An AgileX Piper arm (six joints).
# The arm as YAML. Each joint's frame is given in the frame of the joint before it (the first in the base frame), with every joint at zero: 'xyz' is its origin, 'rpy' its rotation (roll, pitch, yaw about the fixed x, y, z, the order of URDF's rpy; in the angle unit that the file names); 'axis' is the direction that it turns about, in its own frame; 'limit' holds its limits. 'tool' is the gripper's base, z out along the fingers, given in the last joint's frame.
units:
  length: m
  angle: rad
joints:
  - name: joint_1
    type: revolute
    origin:
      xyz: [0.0, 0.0, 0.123]
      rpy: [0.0, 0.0, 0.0]
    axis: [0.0, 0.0, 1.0]
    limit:
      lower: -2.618
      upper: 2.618
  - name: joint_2
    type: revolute
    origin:
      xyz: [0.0, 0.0, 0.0]
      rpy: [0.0, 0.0, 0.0]
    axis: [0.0, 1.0, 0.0]
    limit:
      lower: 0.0
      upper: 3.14
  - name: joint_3
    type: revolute
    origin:
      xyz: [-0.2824, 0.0, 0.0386]
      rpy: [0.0, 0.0, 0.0]
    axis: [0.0, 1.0, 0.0]
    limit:
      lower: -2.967
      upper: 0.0
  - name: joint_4
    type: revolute
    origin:
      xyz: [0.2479, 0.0, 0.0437]
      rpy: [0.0, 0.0, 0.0]
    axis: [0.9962, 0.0, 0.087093]
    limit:
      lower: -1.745
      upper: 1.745
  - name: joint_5
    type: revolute
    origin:
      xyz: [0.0, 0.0, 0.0]
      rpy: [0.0, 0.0, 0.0]
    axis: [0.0, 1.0, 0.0]
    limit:
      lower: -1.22
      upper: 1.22
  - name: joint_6
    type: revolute
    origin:
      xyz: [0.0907, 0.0, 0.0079]
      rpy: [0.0, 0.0, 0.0]
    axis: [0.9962, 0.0, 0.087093]
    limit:
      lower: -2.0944
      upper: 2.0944
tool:
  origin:
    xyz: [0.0, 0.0, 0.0]
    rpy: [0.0, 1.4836, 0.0]
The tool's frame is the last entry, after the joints.
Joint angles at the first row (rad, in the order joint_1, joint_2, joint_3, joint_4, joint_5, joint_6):
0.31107 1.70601 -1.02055 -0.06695 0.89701 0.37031
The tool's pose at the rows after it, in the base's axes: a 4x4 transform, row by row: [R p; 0 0 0 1], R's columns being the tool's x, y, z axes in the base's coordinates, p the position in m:
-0.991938 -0.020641 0.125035 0.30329; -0.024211 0.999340 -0.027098 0.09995; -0.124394 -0.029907 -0.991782 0.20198; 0 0 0 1
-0.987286 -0.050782 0.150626 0.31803; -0.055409 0.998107 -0.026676 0.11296; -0.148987 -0.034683 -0.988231 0.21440; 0 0 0 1
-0.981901 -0.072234 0.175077 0.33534; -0.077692 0.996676 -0.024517 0.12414; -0.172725 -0.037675 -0.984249 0.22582; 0 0 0 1
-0.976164 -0.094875 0.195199 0.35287; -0.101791 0.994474 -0.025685 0.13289; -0.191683 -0.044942 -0.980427 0.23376; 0 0 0 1
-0.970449 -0.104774 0.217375 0.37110; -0.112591 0.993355 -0.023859 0.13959; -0.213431 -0.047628 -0.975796 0.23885; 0 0 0 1
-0.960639 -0.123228 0.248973 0.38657; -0.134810 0.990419 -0.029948 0.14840; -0.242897 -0.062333 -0.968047 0.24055; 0 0 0 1
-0.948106 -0.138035 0.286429 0.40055; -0.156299 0.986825 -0.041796 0.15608; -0.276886 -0.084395 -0.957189 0.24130; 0 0 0 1
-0.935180 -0.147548 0.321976 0.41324; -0.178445 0.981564 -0.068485 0.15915; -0.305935 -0.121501 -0.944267 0.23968; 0 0 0 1
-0.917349 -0.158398 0.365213 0.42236; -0.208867 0.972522 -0.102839 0.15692; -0.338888 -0.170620 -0.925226 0.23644; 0 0 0 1
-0.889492 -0.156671 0.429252 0.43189; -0.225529 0.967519 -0.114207 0.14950; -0.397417 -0.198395 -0.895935 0.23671; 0 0 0 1
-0.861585 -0.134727 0.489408 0.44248; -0.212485 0.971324 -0.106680 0.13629; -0.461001 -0.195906 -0.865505 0.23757; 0 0 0 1
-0.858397 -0.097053 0.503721 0.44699; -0.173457 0.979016 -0.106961 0.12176; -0.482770 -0.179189 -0.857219 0.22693; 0 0 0 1
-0.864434 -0.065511 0.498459 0.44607; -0.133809 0.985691 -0.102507 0.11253; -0.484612 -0.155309 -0.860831 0.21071; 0 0 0 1
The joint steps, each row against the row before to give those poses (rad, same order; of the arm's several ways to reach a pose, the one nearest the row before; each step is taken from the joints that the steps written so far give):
0.02637 0.01434 -0.09845 -0.01555 0.05177 -0.01092
0.02499 0.03602 -0.10128 -0.01125 0.04296 -0.00418
0.01433 0.04736 -0.11295 -0.00786 0.04304 -0.00884
0.00681 0.05382 -0.10947 -0.00889 0.03785 -0.01773
-0.00002 0.05799 -0.10631 -0.00591 0.02666 -0.01241
0.01008 0.05495 -0.08970 -0.02165 0.00881 -0.00593
0.00991 0.05007 -0.07957 -0.03132 0.00084 -0.00093
0.00322 0.04415 -0.06171 -0.04518 -0.00345 -0.00039
-0.00290 0.02293 -0.01868 -0.05938 -0.02949 -0.00203
-0.01727 0.00503 0.00107 -0.04758 -0.06591 0.00001
-0.03492 -0.00003 0.00769 -0.02041 -0.08033 0.00395
-0.03487 0.00002 0.04575 -0.00593 -0.06875 0.02753
-0.02154 0.00001 0.06450 0.00094 -0.06431 0.03681

